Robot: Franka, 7 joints.
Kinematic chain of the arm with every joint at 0, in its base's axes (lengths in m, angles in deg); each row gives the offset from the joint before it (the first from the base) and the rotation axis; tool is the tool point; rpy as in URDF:
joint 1: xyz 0 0 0.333 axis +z
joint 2: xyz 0 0 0 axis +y
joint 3: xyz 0 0 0.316 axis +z
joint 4: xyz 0.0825 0 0 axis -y
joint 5: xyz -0.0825 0 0.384 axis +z
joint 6: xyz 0 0 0 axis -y
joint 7: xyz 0.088 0 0 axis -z
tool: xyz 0 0 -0.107 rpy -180 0 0
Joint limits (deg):
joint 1: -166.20..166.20
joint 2: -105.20..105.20
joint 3: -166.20..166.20
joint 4: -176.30..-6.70
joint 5: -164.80..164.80
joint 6: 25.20..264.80
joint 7: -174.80..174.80
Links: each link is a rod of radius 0.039 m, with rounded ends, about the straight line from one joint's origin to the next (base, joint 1, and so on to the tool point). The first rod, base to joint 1, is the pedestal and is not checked.
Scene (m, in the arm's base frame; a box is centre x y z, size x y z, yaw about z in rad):
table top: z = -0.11
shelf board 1: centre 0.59 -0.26 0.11 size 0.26 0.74 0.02 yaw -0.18
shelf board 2: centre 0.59 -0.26 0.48 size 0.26 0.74 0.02 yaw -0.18
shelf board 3: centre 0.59 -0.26 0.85 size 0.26 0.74 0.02 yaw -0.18
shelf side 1: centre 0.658 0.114 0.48 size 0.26 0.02 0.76 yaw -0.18
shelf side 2: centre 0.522 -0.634 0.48 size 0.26 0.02 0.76 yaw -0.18
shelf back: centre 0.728 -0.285 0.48 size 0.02 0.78 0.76 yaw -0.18
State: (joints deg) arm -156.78 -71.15 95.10 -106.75 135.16 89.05 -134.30
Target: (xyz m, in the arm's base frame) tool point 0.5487 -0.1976 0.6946
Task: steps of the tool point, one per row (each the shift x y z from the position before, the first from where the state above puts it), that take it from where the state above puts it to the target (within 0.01 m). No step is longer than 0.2 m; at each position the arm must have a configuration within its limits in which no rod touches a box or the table.
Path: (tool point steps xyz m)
1: -0.0817 0.0026 0.0041
2: -0.0863 0.0154 0.0016
3: -0.0874 0.0284 -0.0057
4: 0.0371 0.0263 0.1271
5: 0.0124 0.0622 0.1290
6: -0.0221 0.0913 0.1186
7: 0.0797 -0.0204 0.0063
8: 0.0764 -0.0151 -0.0026
9: 0.0684 -0.0054 -0.0037

